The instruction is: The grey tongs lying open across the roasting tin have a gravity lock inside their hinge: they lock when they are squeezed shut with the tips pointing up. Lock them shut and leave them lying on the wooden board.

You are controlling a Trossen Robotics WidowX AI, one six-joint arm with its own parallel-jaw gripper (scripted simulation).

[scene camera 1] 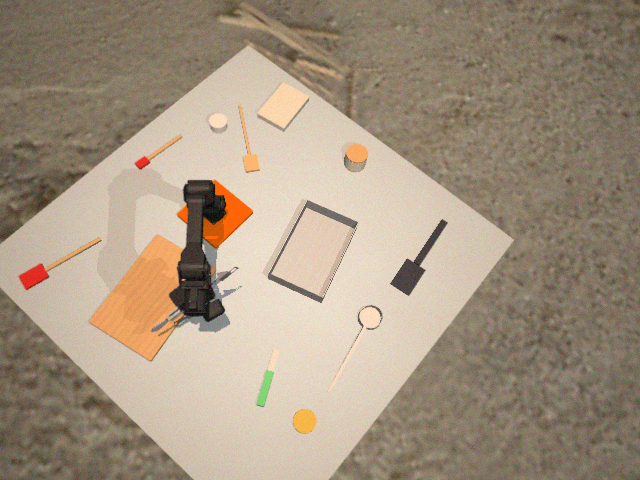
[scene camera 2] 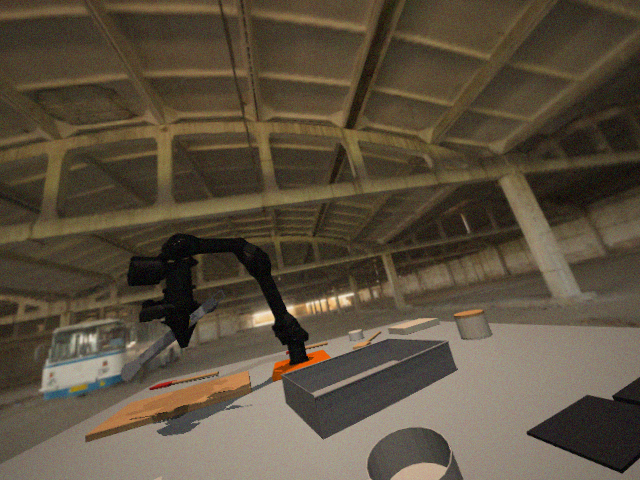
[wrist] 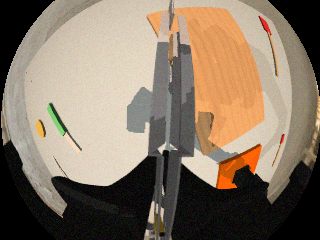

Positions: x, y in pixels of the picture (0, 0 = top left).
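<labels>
On a wooden board, [wrist: 229, 100] and [scene camera 1: 172, 280] are the same spot. The gripper can be seen in the wrist view [160, 154], in scene camera 1 [203, 298] and in scene camera 2 [184, 347].
</labels>
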